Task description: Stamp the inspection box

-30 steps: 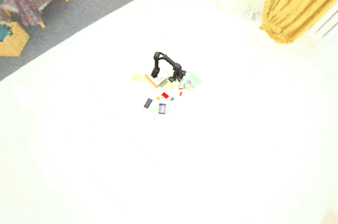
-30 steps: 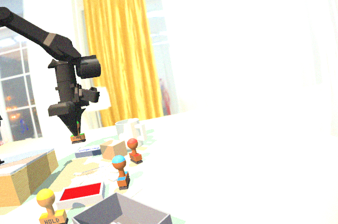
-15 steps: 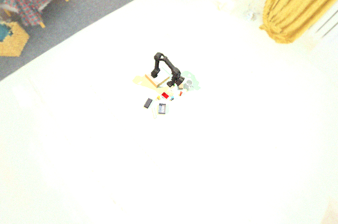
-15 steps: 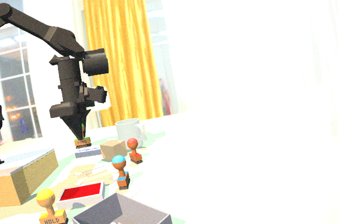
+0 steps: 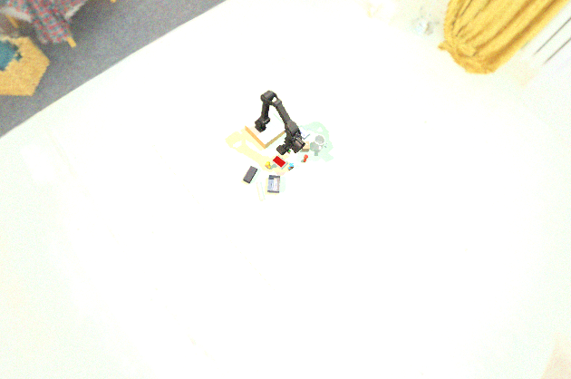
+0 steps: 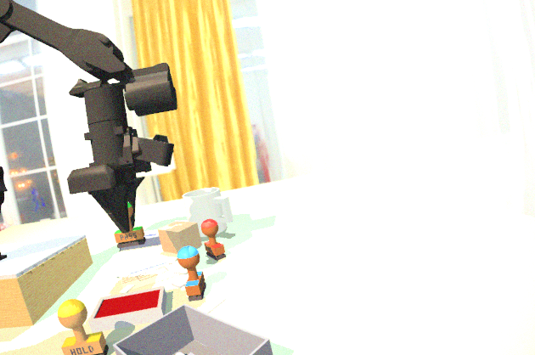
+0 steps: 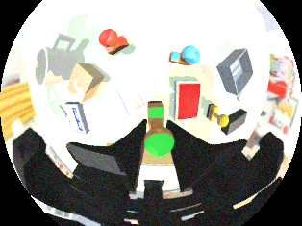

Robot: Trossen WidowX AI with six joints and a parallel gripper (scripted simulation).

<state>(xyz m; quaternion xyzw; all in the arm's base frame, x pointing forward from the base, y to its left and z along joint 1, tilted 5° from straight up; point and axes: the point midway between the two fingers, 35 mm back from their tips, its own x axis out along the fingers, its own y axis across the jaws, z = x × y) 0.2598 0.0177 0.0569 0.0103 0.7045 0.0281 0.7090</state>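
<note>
The red ink pad is 90 mm below my gripper tip and 80 mm to the right of it. Round my gripper tip: green-topped pass stamp right at my gripper tip; pale paper card 90 mm below, 40 mm to the left; blue-knobbed stamp 90 mm ahead, 70 mm below, 50 mm to the right.
</note>
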